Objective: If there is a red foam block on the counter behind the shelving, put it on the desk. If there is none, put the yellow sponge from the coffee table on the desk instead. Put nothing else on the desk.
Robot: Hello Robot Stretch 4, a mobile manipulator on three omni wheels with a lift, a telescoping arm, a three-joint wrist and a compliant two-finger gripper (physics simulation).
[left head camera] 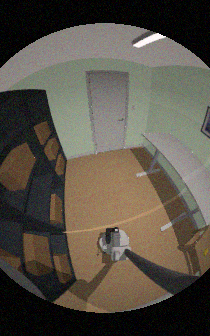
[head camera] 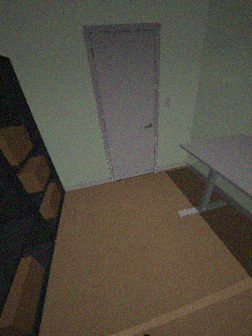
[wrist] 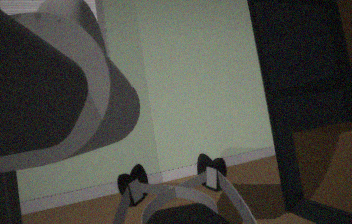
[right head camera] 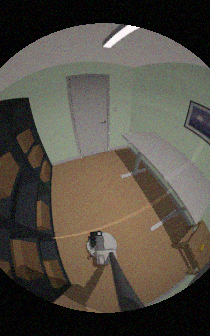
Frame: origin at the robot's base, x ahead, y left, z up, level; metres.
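Seen in the pictures: gripper, between the fingertips: (left head camera: 107, 253) (wrist: 172, 171) (right head camera: 94, 257).
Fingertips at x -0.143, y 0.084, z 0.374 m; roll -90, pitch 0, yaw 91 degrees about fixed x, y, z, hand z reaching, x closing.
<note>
A point is followed by its place in that frame.
My gripper (wrist: 172, 171) @(x -0.143, y 0.084, z 0.374 m) is open, with its two fingertips apart and no object between them; wall and floor show behind it. The grey-white desk (head camera: 225, 157) @(x 1.099, y -0.738, z 0.922 m) (left head camera: 182, 155) @(x 0.867, y -0.962, z 0.922 m) (right head camera: 167, 162) @(x 0.684, y -0.865, z 0.922 m) stands along the right wall. The brown coffee table (left head camera: 194, 239) @(x -0.378, y -1.484, z 0.122 m) (right head camera: 199, 236) @(x -0.429, y -1.429, z 0.422 m) shows at the lower right edge of both side head views, with the yellow sponge (left head camera: 206, 252) (right head camera: 202, 247) on it. The dark shelving (head camera: 10, 90) @(x 1.816, y 1.361, z 1.577 m) (left head camera: 30, 110) @(x 1.735, y 1.669, z 1.553 m) (right head camera: 15, 115) @(x 1.745, y 1.630, z 1.615 m) (wrist: 310, 60) stands at the left in the head views. The counter and a red foam block do not show.
A closed door (head camera: 127, 100) @(x 2.195, y 0.053, z 1.287 m) (left head camera: 107, 110) @(x 2.190, y 0.074, z 1.121 m) (right head camera: 90, 115) @(x 2.199, y 0.038, z 1.082 m) is in the far wall. Brown boxes (head camera: 34, 175) (left head camera: 37, 252) (right head camera: 43, 215) sit in the shelving. Floor runs between shelving and desk. The desk's foot (head camera: 189, 212) reaches out onto the floor.
</note>
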